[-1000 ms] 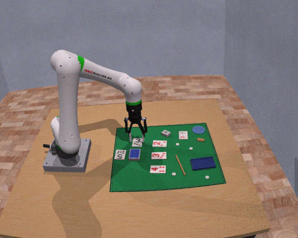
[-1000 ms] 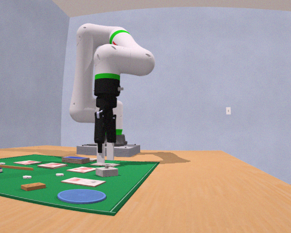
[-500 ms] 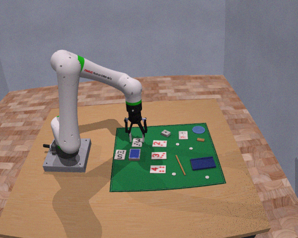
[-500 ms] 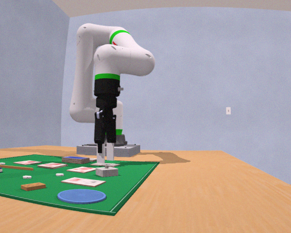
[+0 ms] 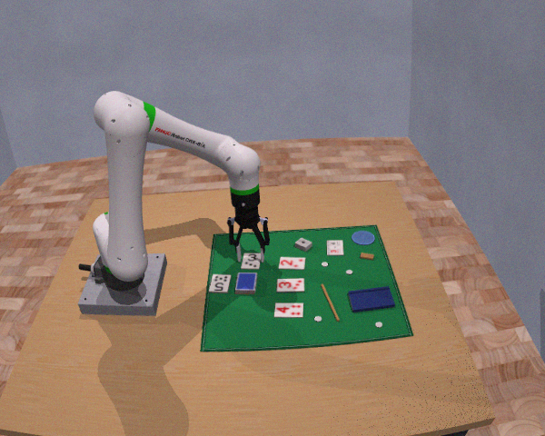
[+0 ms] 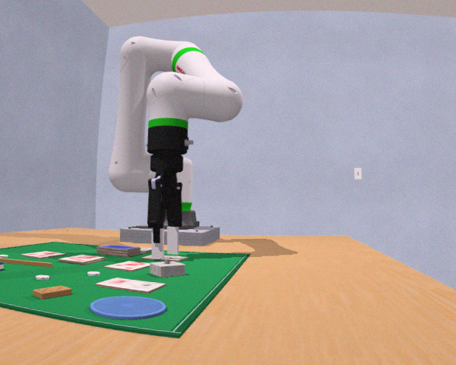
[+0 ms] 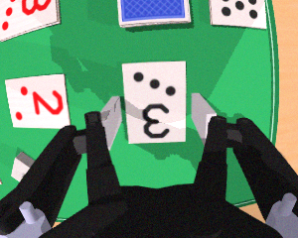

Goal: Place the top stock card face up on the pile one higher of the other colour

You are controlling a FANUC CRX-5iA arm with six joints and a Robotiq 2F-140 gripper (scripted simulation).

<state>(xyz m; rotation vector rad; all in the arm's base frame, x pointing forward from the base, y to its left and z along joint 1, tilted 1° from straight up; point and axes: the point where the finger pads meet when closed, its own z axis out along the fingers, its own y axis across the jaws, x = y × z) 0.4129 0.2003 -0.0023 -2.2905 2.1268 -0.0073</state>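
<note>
Now: the green card cloth 19 cm ahead of my hand, 9 cm to the right of it and 5 cm below it. From my hand the other things lie so: wooden stick: 29 cm ahead, 19 cm to the right, 3 cm below; then black 5: 14 cm to the right, 8 cm behind, 3 cm below; then grey knobbed block: 17 cm ahead, 10 cm to the left, 2 cm below.
</note>
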